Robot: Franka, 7 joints.
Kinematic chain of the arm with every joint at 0, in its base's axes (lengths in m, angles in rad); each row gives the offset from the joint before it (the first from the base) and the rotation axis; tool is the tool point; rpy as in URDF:
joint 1: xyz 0 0 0.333 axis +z
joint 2: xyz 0 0 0 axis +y
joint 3: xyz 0 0 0.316 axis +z
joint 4: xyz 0.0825 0 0 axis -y
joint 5: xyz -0.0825 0 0.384 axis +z
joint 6: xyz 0 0 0 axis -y
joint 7: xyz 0.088 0 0 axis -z
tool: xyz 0 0 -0.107 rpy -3.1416 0 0
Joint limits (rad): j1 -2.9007..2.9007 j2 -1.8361..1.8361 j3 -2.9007..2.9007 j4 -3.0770..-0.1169 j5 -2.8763..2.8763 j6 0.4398..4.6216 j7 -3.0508..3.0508
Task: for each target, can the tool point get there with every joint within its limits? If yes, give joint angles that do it. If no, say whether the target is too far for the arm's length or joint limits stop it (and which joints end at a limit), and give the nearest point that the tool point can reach.
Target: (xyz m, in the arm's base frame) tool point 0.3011 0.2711 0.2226
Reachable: yes | joints 1.6319 0.3953 -0.5607 -2.6323 -1.8857 1.2654 0.8221
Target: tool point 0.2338 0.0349 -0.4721
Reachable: no: joint limits stop it (at a limit: joint 2) | nearest point 0.2419 0.0361 -0.3594 | short by 0.113 m
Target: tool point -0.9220 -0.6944 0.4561
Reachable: no: too far | nearest point -0.6814 -0.5132 0.4240 | short by 0.303 m
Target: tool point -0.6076 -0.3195 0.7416
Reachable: yes | joints 0.2338 -0.6669 -2.2679 -0.5633 -1.1220 1.5541 -2.4051
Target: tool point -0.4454 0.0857 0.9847
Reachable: yes | joints -1.5945 -0.5166 -1.1673 -1.1710 -1.3217 2.9198 2.2408
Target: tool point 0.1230 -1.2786 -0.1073
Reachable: no: too far | nearest point 0.0777 -0.8078 0.0548 | short by 0.500 m
